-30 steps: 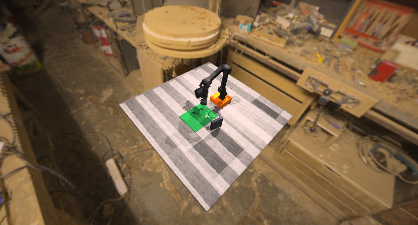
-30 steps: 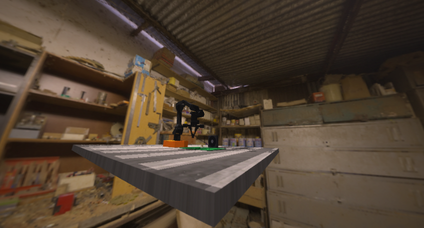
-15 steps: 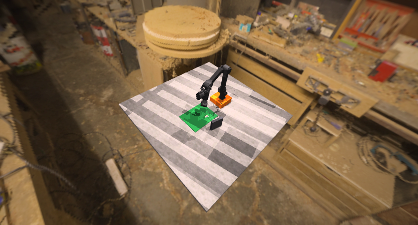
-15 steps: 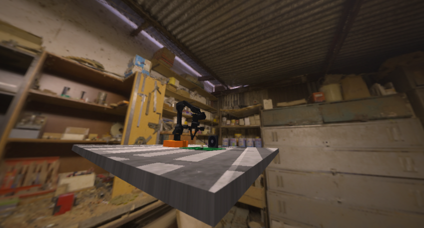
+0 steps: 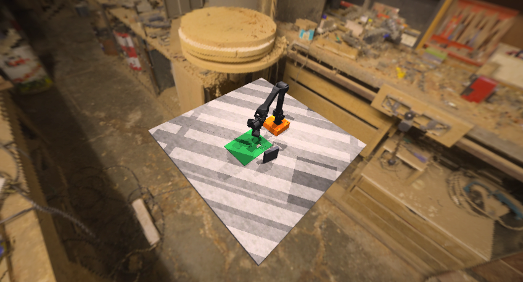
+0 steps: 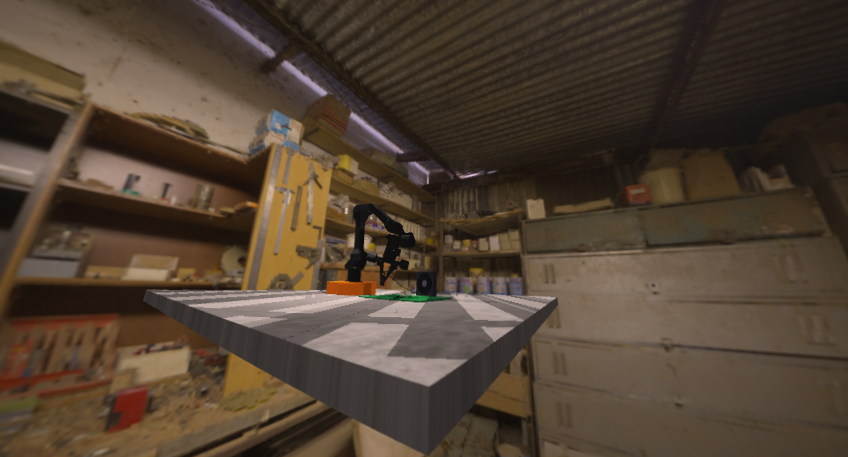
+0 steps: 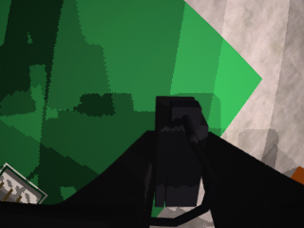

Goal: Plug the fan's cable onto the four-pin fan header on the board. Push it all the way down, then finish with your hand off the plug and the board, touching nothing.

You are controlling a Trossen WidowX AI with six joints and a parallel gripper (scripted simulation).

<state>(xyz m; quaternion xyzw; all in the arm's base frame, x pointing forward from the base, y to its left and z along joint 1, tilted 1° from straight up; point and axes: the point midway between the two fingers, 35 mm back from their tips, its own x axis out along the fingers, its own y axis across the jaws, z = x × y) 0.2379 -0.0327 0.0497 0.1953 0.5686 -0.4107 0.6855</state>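
The white fan header lies 100 mm to the left of my gripper tip, 70 mm below it and 40 mm ahead of it. From my gripper tip the other things lie so: pale header key 100 mm to the left, 60 mm below, 40 mm ahead; green board 100 mm ahead, 80 mm below, 40 mm to the left; black fan plug right at my gripper tip.
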